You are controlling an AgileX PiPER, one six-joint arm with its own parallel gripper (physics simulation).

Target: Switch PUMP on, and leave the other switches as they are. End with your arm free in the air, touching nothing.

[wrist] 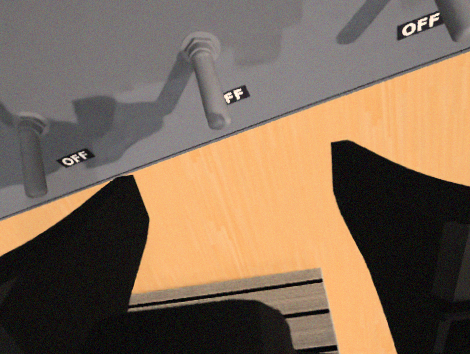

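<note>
Three toggle switches show on the grey panel (150, 25) in the wrist view. The middle lever (209, 90) leans down toward the panel's lower edge and partly covers its OFF label. The left lever (33, 162) also points down, beside an OFF label. The right lever (455, 20) shows in part at the top right corner, beside another OFF label. No name label such as PUMP shows, so I cannot tell which switch is PUMP. My gripper (234, 182) is open, its two black fingers apart with no thing between them, below the middle lever in the view.
A light wooden table top (240, 200) lies beyond the panel's edge. A grey-brown slatted board (305, 299) shows at the bottom, partly hidden by a dark part of the gripper. Shadows of the levers and gripper fall on the panel.
</note>
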